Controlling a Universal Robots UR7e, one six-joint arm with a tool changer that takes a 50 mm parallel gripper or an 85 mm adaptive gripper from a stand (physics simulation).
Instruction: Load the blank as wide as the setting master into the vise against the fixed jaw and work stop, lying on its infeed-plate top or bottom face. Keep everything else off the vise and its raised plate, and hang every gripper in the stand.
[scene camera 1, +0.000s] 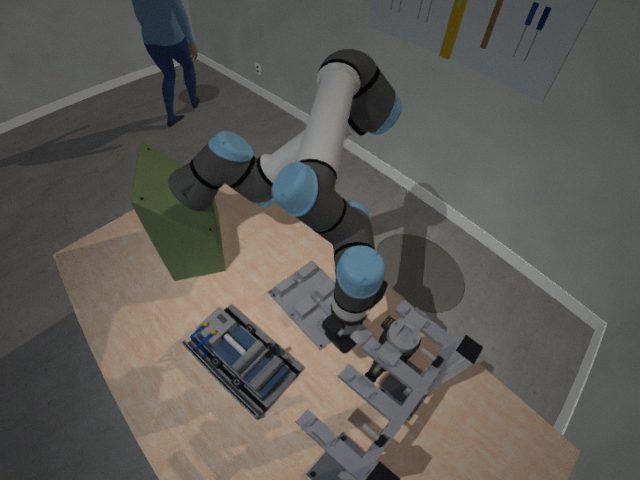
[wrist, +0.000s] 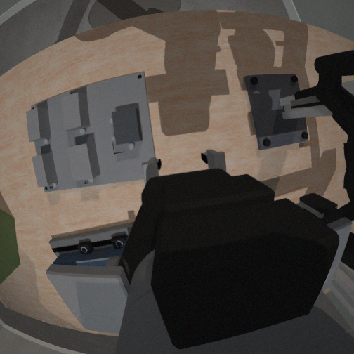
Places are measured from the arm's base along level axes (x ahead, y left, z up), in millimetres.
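Where they show: arm's base, origin of the base link: (scene camera 1: 189, 191).
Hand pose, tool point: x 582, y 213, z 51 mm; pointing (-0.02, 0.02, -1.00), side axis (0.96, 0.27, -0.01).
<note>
Each offset is from my tool point to the centre of the thing.
My gripper (scene camera 1: 341, 338) (wrist: 181, 161) is open, with bare table between its fingertips in the wrist view. It hangs beside the infeed plate @[dy +38, dx -188, dz -291 mm] (scene camera 1: 316, 326) (wrist: 102, 181), on the side toward the stand. Several light grey blanks, among them one (wrist: 75, 111) near the far edge and one (wrist: 81, 162) near the near edge, lie on that plate. A darker block (wrist: 126, 125), possibly the setting master, lies in its right part. The vise @[dy -236, dx -113, dz -246 mm] (scene camera 1: 250, 357) (wrist: 85, 246) has grey jaws over a blue bed; which jaw is fixed is unclear. My gripper body hides part of it in the wrist view.
The grey gripper stand (scene camera 1: 368, 394) reaches across the right of the table, close to my gripper. A round-bodied gripper (scene camera 1: 403, 336) hangs in it. A dark screwed plate (wrist: 267, 117) lies under the stand. Blue levers (scene camera 1: 200, 335) rise at the vise's end. A green panel (scene camera 1: 180, 232) stands at the left.
</note>
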